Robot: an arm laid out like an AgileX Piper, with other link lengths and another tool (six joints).
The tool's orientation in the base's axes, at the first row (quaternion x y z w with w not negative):
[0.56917 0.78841 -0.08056 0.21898]
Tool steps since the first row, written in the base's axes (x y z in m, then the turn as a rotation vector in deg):
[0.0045 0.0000 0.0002 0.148 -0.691 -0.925]
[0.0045 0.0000 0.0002 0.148 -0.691 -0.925]
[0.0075 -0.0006 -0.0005 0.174 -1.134 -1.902]
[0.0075 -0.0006 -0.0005 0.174 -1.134 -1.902]
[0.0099 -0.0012 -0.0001 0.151 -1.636 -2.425]
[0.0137 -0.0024 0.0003 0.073 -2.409 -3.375]
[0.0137 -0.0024 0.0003 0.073 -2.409 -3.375]
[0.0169 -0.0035 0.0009 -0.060 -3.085 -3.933]
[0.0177 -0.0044 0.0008 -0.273 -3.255 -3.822]
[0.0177 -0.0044 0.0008 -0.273 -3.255 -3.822]
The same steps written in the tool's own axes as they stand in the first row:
[-0.0012 0.0042 0.0010 -0.229 -0.209 1.122]
[-0.0012 0.0042 0.0010 -0.229 -0.209 1.122]
[-0.0022 0.0067 0.0026 -0.191 -0.455 2.166]
[-0.0022 0.0067 0.0026 -0.191 -0.455 2.166]
[-0.0035 0.0088 0.0031 -0.390 -0.710 2.815]
[-0.0057 0.0120 0.0041 -0.621 -1.161 3.933]
[-0.0057 0.0120 0.0041 -0.621 -1.161 3.933]
[-0.0077 0.0147 0.0048 -0.926 -1.583 4.650]
[-0.0087 0.0151 0.0054 -1.066 -1.826 4.561]
[-0.0087 0.0151 0.0054 -1.066 -1.826 4.561]

